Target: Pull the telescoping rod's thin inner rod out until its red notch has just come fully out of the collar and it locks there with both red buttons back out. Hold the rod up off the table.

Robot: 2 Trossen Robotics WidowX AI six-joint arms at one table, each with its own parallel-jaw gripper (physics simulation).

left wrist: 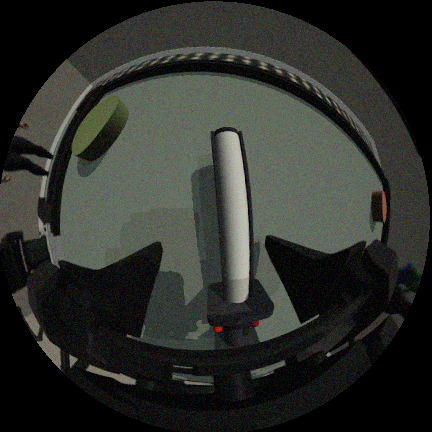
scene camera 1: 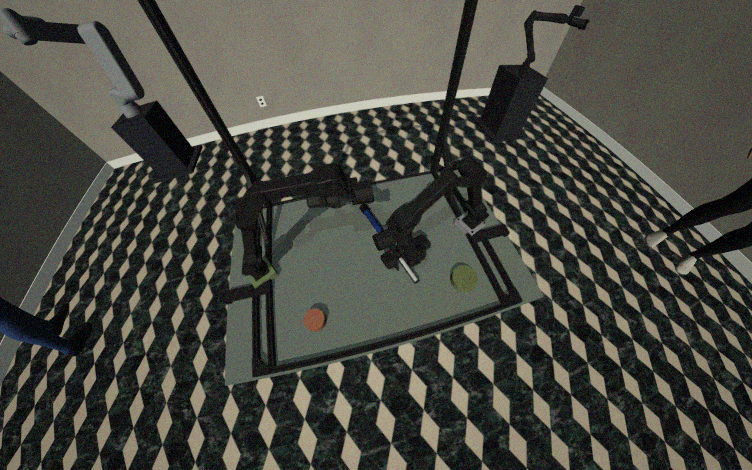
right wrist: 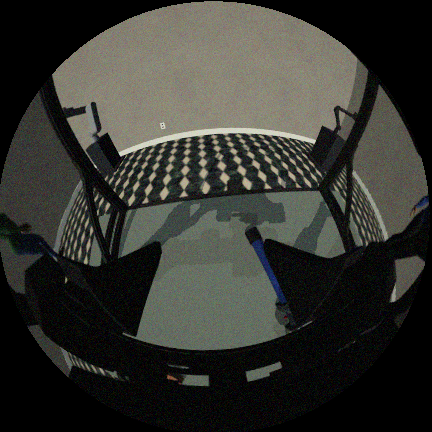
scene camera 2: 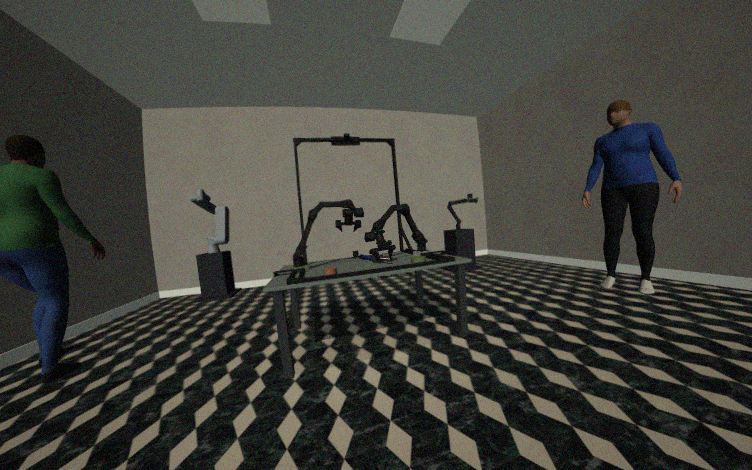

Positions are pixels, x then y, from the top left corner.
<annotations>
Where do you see a telescoping rod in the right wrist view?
252, 234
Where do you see a telescoping rod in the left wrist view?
235, 318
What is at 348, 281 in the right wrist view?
My right gripper.
</annotations>
